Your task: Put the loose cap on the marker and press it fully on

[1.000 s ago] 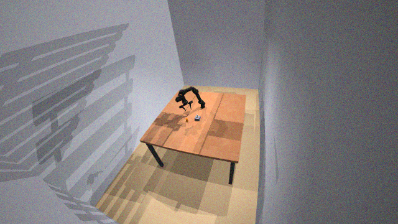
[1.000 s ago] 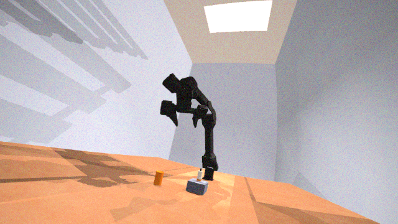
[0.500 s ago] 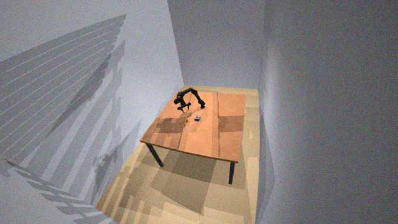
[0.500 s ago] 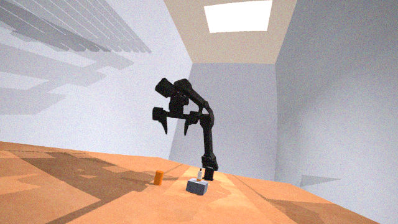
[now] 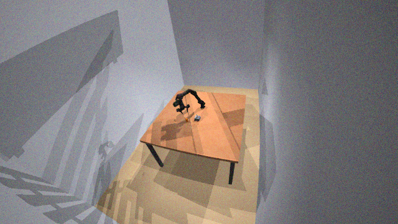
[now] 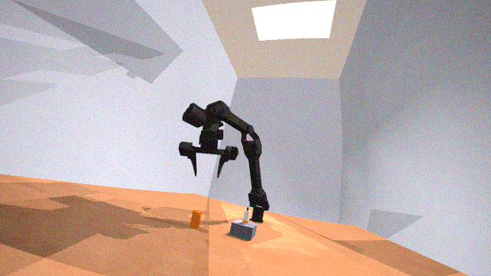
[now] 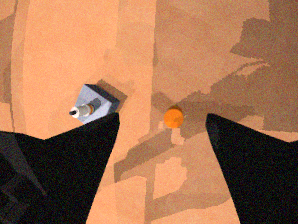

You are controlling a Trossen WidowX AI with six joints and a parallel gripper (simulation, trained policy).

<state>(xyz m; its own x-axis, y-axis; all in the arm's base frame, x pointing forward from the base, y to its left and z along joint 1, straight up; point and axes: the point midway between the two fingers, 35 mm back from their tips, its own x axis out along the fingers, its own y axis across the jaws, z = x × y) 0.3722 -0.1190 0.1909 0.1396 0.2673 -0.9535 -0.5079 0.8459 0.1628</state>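
The orange cap lies 130 mm below my gripper tip, 20 mm behind it and 10 mm to the right of it. From my gripper tip the other things lie so: grey holder block 140 mm below, 120 mm to the left, 90 mm behind.
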